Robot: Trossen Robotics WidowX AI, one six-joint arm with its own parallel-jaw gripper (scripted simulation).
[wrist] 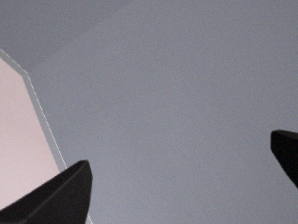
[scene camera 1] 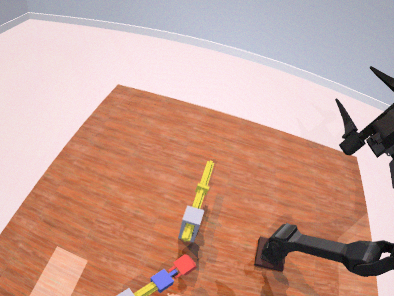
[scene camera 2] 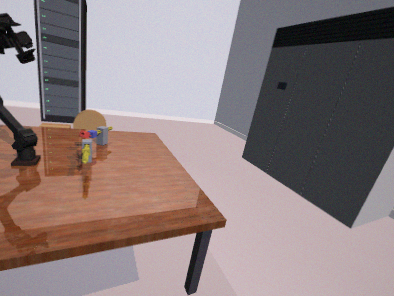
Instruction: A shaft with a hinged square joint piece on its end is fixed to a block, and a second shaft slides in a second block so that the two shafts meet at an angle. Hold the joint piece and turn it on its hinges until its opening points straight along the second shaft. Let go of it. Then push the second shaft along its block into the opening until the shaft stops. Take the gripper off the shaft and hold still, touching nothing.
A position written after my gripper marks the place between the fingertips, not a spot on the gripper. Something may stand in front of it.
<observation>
My gripper [scene camera 1: 353, 83] is open and holds nothing.
My gripper also shows in the wrist view [wrist: 181, 154].
</observation>
